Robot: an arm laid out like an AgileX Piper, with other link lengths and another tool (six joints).
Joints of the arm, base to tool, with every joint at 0 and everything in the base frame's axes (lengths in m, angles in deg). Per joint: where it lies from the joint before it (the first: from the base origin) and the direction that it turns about. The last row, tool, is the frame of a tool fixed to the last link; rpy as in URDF.
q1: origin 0 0 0.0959 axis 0 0 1
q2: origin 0 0 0 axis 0 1 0
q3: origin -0.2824 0 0.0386 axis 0 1 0
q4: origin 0.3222 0 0.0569 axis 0.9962 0 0.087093
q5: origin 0 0 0 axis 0 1 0
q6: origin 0.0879 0 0.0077 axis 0.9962 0 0.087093
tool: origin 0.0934 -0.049 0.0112 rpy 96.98 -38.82 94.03
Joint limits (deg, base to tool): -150..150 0..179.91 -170..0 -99.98..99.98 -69.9..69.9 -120..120
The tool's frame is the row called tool.
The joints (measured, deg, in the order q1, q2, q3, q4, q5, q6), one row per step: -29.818, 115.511, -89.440, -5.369, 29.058, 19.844; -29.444, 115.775, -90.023, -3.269, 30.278, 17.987; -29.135, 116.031, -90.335, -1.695, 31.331, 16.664; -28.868, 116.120, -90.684, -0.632, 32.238, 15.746; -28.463, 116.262, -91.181, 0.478, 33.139, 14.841; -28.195, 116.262, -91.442, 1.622, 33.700, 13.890; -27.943, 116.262, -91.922, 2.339, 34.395, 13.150; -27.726, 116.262, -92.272, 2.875, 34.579, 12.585
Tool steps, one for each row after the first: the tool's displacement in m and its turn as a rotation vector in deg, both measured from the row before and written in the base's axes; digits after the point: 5 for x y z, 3 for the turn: 0.00342, 0.00587, -0.00149, 1.129, 0.470, 0.971; 0.00200, 0.00524, -0.00285, 1.053, 0.585, 0.745; 0.00177, 0.00407, -0.00037, 0.693, 0.367, 0.603; 0.00313, 0.00511, 0.00017, 0.697, 0.242, 0.742; 0.00237, 0.00410, 0.00052, 0.588, 0.013, 0.650; 0.00238, 0.00310, 0.00211, 0.310, 0.062, 0.630; 0.00267, 0.00216, 0.00212, 0.070, -0.241, 0.504
